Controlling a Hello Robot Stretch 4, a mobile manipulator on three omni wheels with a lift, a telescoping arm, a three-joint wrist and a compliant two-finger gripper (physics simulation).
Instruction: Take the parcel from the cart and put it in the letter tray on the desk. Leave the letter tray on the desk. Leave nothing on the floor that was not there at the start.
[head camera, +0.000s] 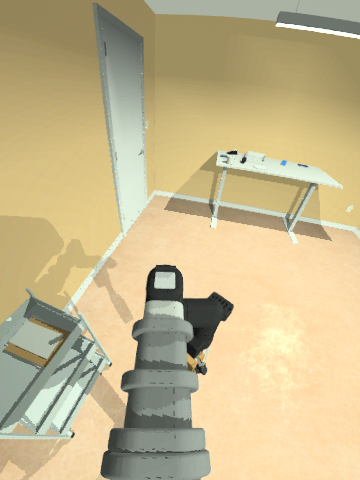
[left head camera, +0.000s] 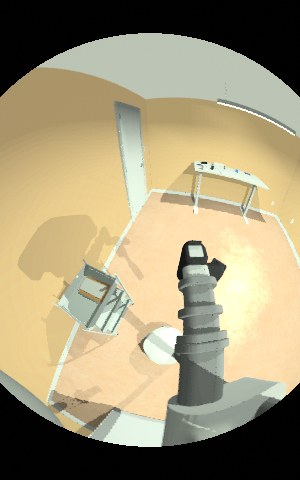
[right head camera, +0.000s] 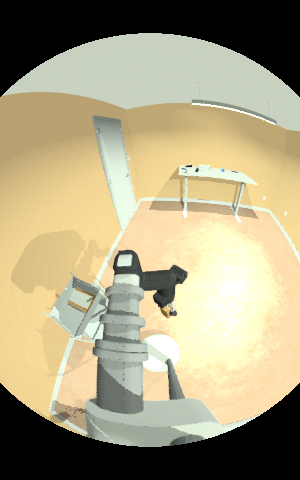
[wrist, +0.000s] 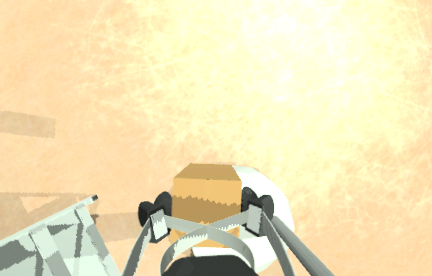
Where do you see a white three-shelf cart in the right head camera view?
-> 76, 322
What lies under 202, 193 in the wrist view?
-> A parcel.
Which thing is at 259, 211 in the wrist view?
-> The gripper.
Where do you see a door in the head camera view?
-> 120, 49
